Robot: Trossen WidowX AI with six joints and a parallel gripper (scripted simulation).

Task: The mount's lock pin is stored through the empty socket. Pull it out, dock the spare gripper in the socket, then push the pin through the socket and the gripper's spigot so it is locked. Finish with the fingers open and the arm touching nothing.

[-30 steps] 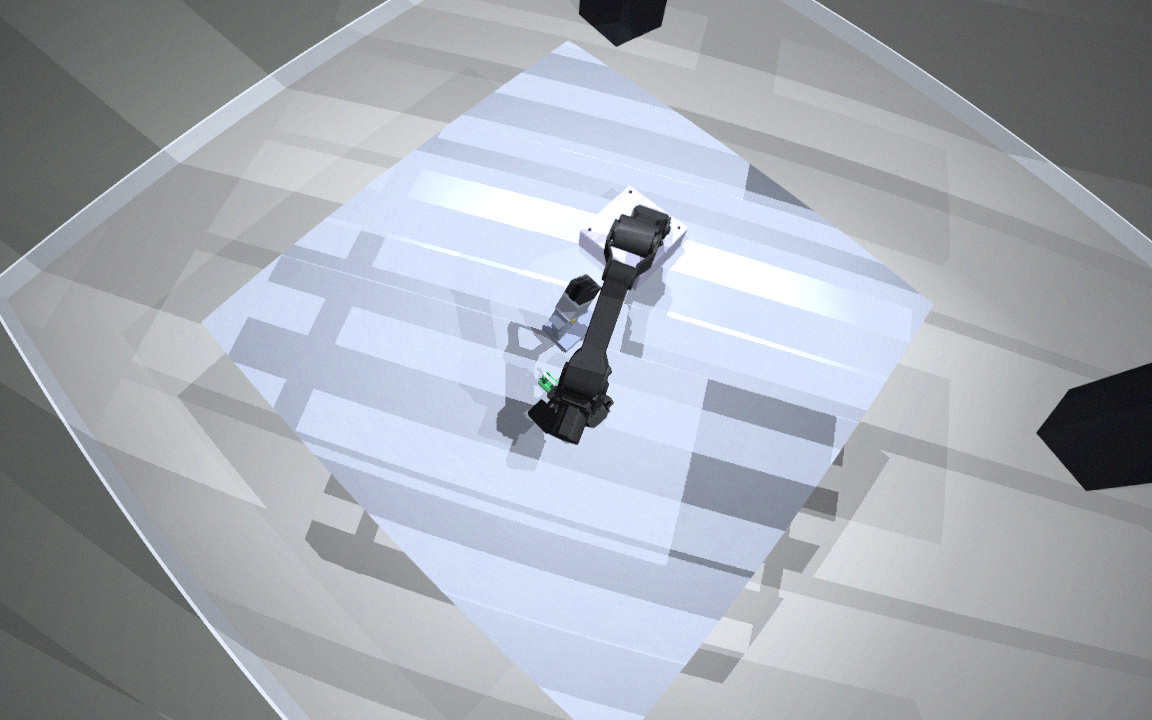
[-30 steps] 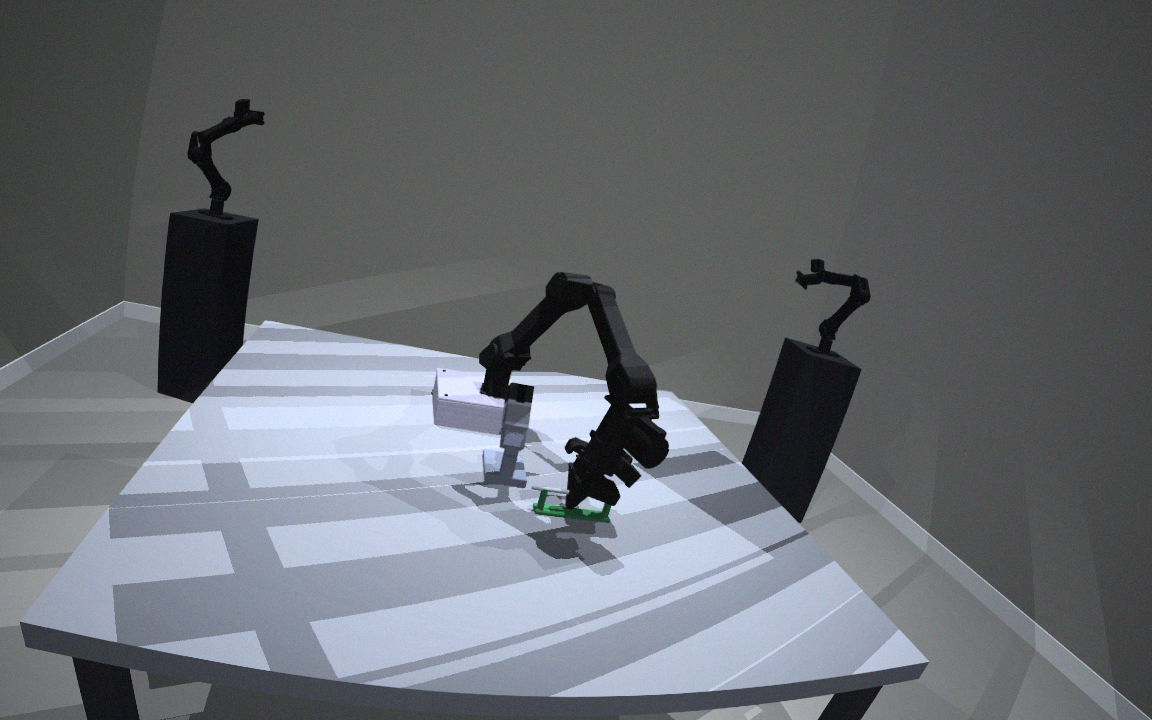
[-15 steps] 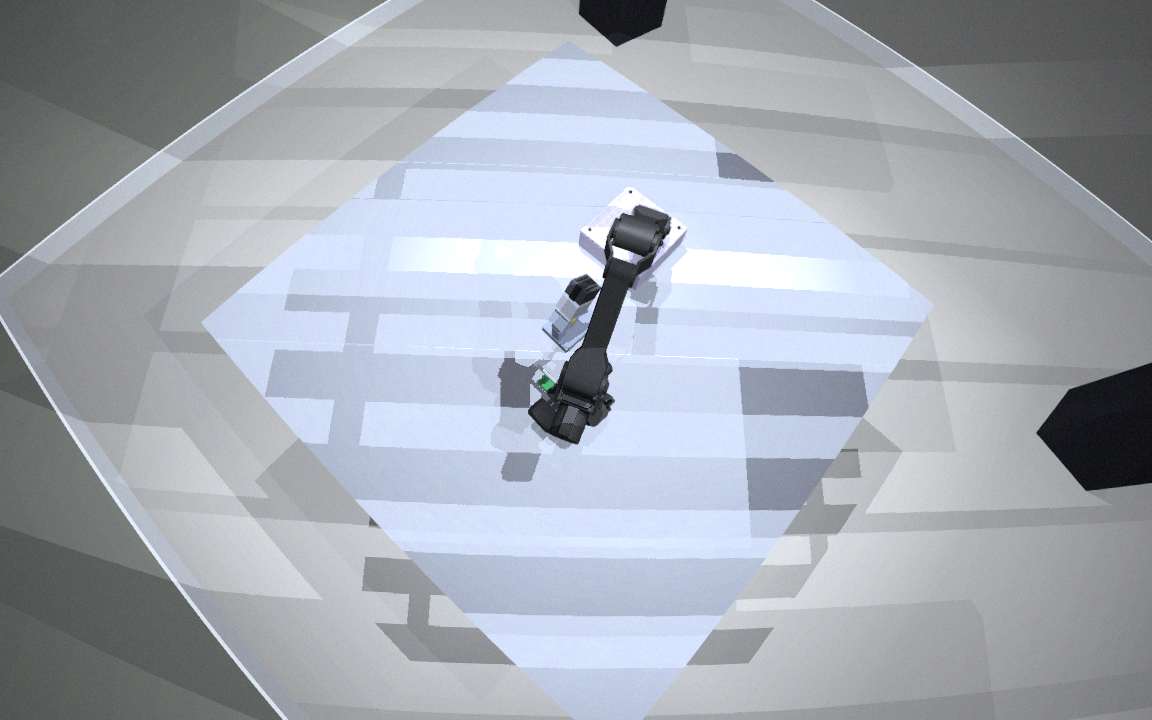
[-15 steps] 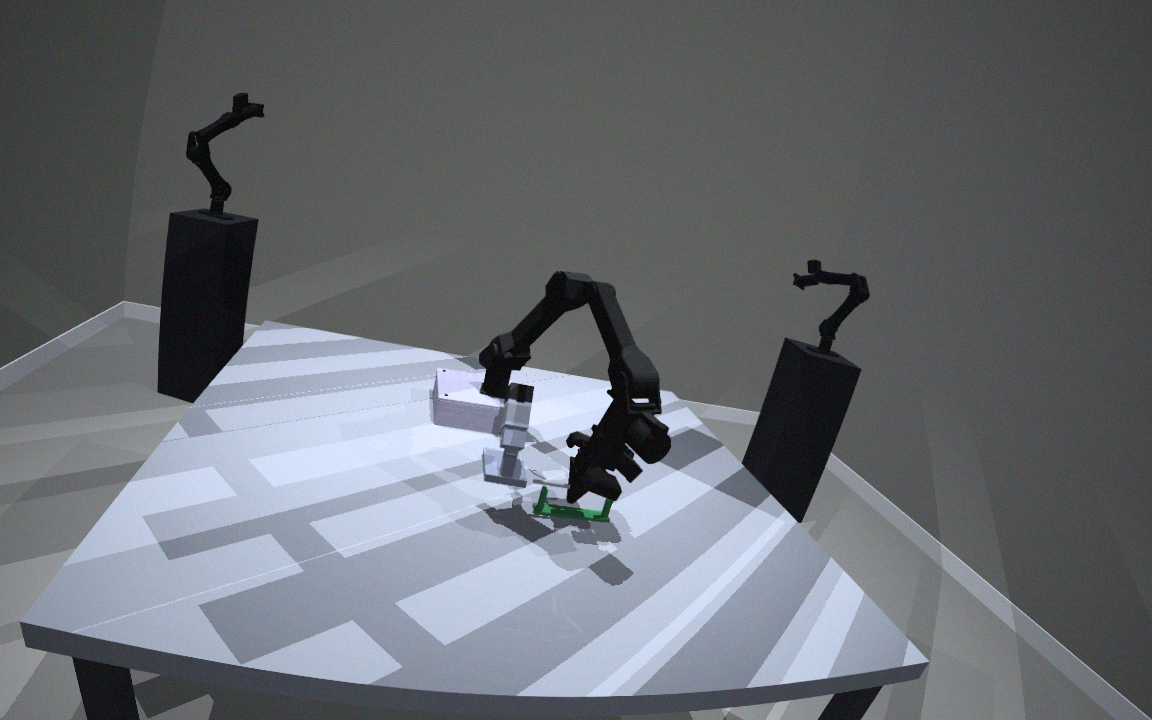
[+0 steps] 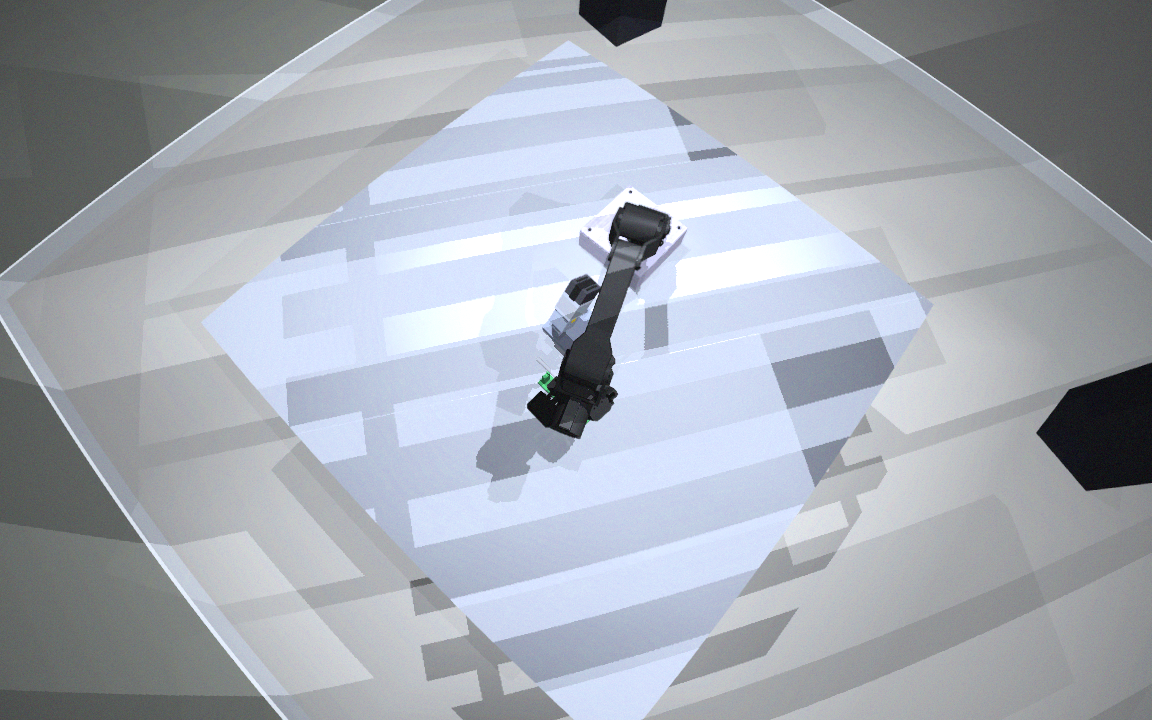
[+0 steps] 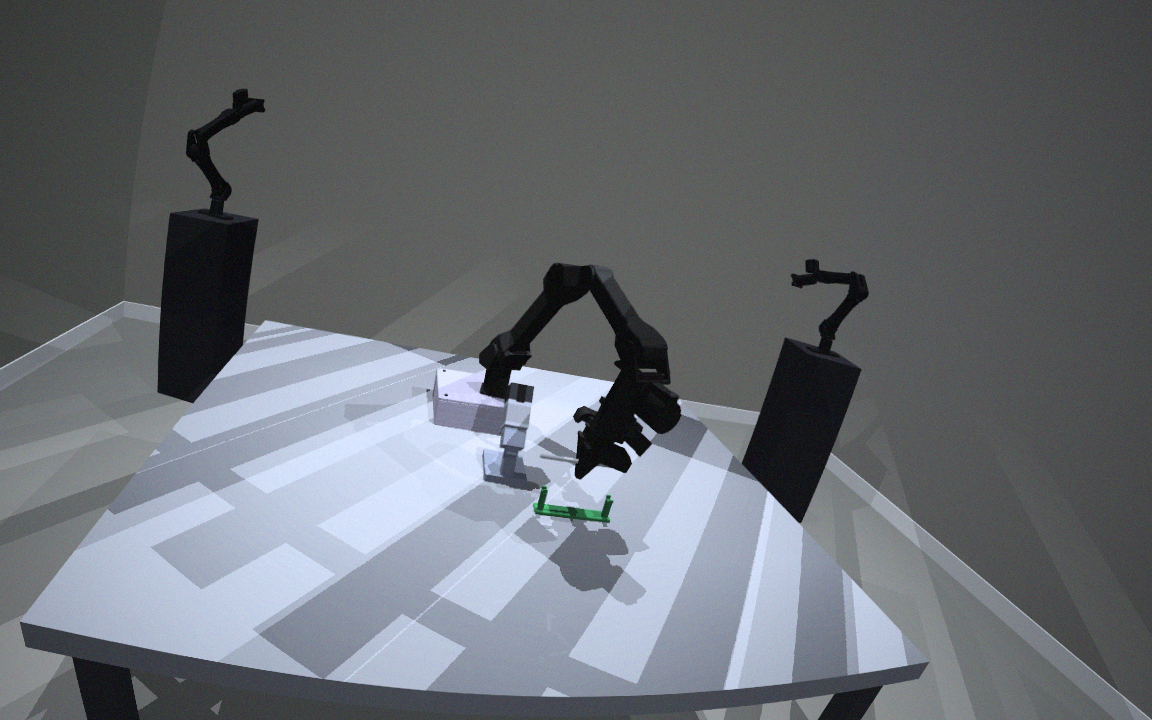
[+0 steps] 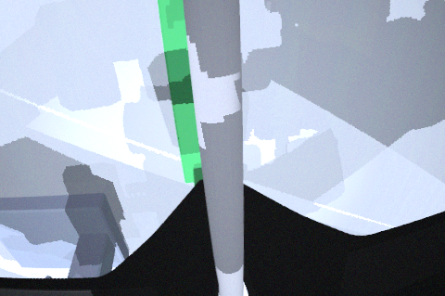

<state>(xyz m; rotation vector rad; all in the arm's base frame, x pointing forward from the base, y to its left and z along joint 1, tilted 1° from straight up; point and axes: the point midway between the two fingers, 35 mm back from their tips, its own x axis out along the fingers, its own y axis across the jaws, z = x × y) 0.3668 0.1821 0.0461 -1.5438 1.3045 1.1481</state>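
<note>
The cradle is 1 cm to the left of my gripper tip and 5 cm below it. The rest, counted from my gripper tip: spare gripper: 12 cm behind, 12 cm to the right, 4 cm above; socket: 11 cm behind, 12 cm to the right, 2 cm below.
</note>
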